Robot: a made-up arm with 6 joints. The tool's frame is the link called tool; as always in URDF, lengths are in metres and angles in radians.
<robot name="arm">
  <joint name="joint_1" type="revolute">
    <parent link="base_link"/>
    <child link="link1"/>
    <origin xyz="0 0 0.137"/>
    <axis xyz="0 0 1"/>
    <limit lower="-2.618" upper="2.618"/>
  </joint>
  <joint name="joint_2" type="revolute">
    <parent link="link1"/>
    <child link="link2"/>
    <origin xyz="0 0 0"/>
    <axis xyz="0.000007 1 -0.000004"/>
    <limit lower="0" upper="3.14"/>
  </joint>
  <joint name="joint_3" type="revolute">
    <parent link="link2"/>
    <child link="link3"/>
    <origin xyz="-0.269 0 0.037"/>
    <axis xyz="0.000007 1 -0.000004"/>
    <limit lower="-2.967" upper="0"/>
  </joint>
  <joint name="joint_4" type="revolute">
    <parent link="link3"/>
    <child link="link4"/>
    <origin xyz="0.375 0 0.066"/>
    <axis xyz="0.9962 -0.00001 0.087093"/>
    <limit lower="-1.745" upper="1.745"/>
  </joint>
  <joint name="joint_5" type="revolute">
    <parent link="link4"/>
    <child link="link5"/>
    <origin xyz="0 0 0"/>
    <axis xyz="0.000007 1 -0.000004"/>
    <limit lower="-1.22" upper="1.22"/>
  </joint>
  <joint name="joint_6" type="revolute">
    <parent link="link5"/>
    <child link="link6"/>
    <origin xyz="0.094 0 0.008"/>
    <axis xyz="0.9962 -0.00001 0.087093"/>
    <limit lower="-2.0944" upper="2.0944"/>
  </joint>
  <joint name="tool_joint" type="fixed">
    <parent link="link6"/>
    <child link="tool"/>
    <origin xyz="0 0 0" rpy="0 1.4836 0"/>
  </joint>
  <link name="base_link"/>
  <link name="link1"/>
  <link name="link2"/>
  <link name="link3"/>
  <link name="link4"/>
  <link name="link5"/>
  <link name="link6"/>
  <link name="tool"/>
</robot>
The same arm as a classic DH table. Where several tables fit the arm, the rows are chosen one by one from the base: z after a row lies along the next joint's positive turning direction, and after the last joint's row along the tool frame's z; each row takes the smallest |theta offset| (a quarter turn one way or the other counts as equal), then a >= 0, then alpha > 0; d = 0 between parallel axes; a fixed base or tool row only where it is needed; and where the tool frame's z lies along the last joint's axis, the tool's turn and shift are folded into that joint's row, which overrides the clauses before.
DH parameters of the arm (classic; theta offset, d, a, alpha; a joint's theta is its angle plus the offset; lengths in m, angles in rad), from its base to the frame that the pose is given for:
joint_1: 0 0.137 0 -1.5708
joint_2: 0.1367 0 -0.2715 0
joint_3: 1.3469 0 -0.0331 1.5708
joint_4: 0 0.3793 0 -1.5708
joint_5: 0 0 0.0002 1.5708
joint_6: 0 0.0943 0 0
Joint limits (rad, base to tool): -2.618..2.618 0..3.14 -2.967..0 -1.745..1.745 -1.22..1.22 -2.0944..2.0944

